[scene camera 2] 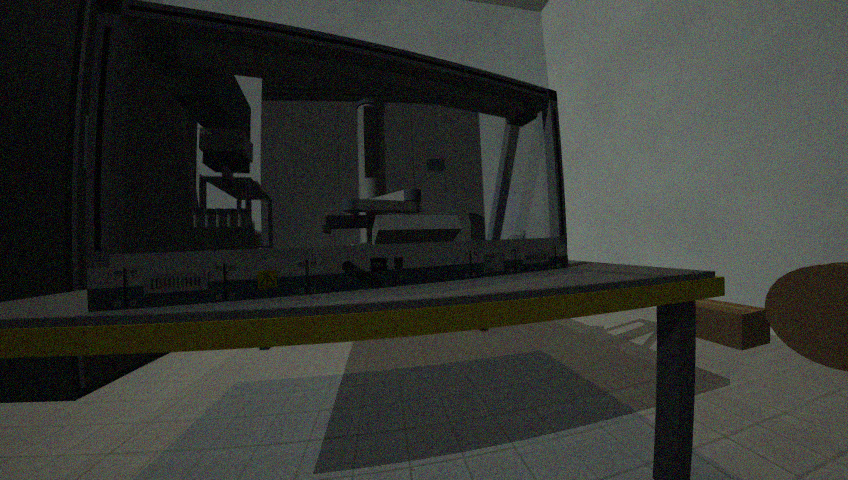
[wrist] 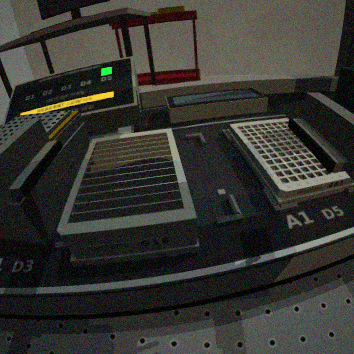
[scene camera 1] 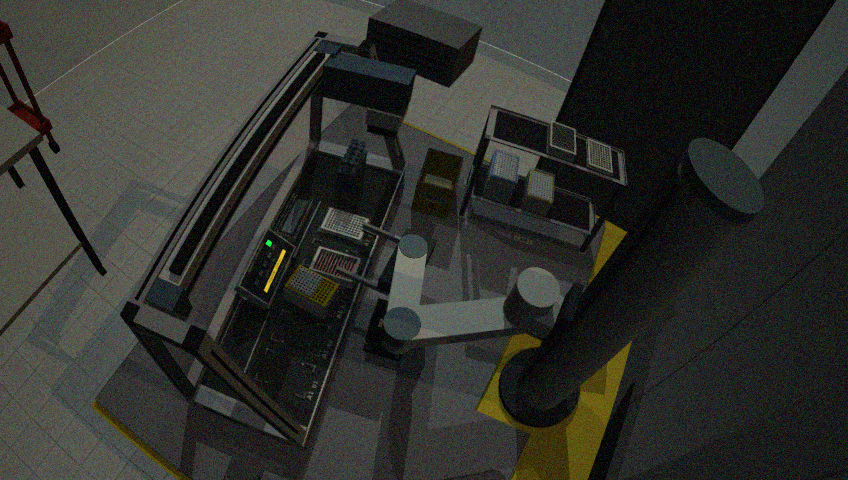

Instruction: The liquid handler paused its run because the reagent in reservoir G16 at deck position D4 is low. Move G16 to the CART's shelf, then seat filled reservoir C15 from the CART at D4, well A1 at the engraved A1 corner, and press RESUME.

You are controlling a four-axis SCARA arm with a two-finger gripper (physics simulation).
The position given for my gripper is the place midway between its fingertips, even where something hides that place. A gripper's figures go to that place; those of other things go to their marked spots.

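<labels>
There is a raised deck rail [wrist: 211, 287], and it sits 0.16 m from the lens. My own gripper [wrist: 169, 115] is 0.12 m from the lens.
</labels>
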